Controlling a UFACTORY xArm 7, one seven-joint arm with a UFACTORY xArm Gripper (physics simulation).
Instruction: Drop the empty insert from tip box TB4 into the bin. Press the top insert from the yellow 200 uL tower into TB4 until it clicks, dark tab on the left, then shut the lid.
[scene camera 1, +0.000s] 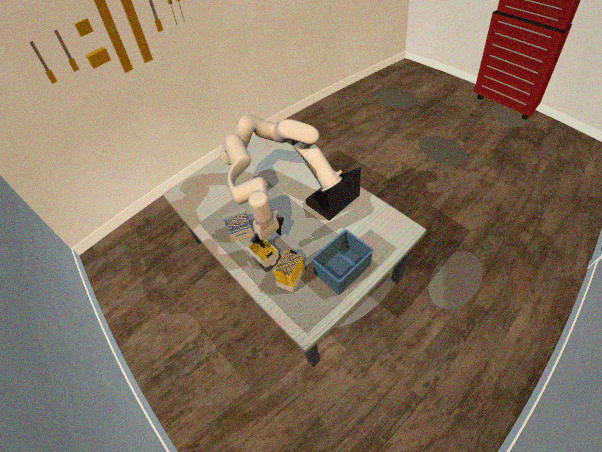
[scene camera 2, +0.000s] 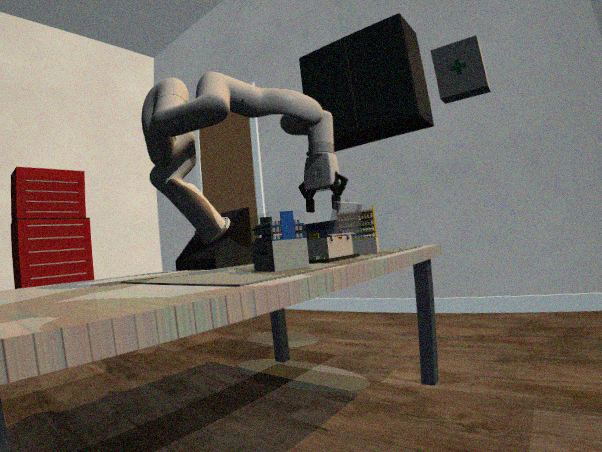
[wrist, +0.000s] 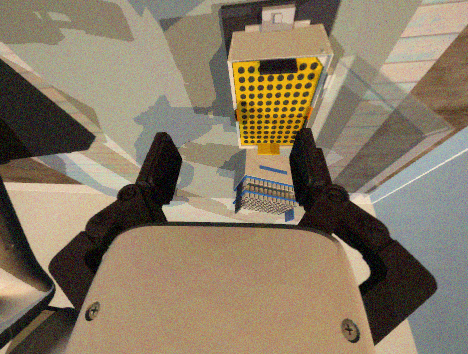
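Observation:
Tip box TB4 stands on the table with its clear lid open to the right in the wrist view. A yellow insert with dark, empty holes sits in it, its dark tab at the far end in the wrist view. My gripper is open and empty above TB4, beyond its near end in the wrist view. The yellow tower stands beside TB4, topped with a tip-filled insert. The blue bin stands beyond the tower.
A blue-marked tip tower stands on TB4's other side, close to the gripper. A black upright panel stands by the arm's base. The table edge runs close past TB4 and the yellow tower.

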